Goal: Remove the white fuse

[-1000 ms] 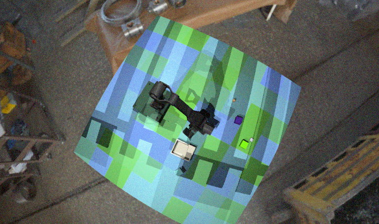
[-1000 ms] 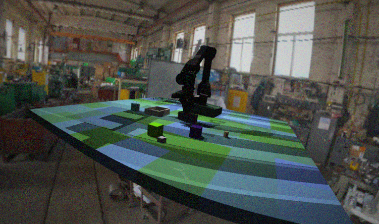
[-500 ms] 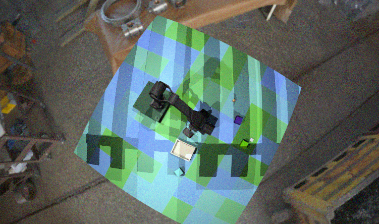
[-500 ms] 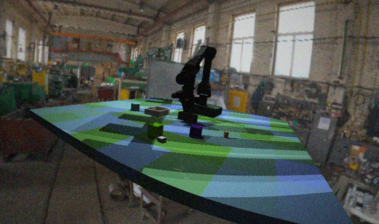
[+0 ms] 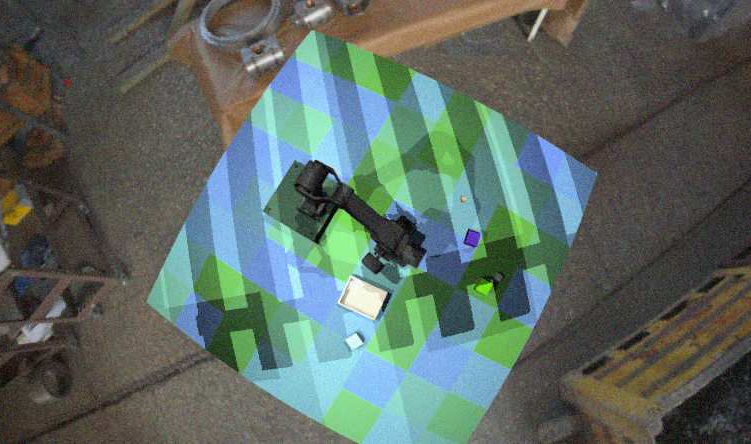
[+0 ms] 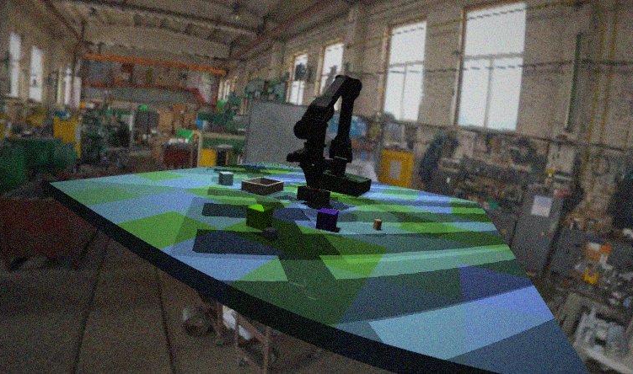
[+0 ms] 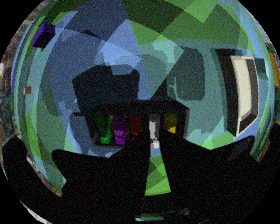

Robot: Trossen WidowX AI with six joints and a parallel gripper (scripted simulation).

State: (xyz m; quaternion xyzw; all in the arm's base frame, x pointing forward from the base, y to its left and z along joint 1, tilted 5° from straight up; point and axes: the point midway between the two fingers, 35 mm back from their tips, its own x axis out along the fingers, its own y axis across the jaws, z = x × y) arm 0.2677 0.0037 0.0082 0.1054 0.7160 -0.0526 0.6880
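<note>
My gripper tip is now 180 mm to the left of the tray and 40 mm above it. From my gripper tip the other things lie so: white fuse: 10 mm below; purple cube: 230 mm ahead, 150 mm to the left, 20 mm below; small orange cylinder: 260 mm to the left, 140 mm ahead, 30 mm below.
</note>
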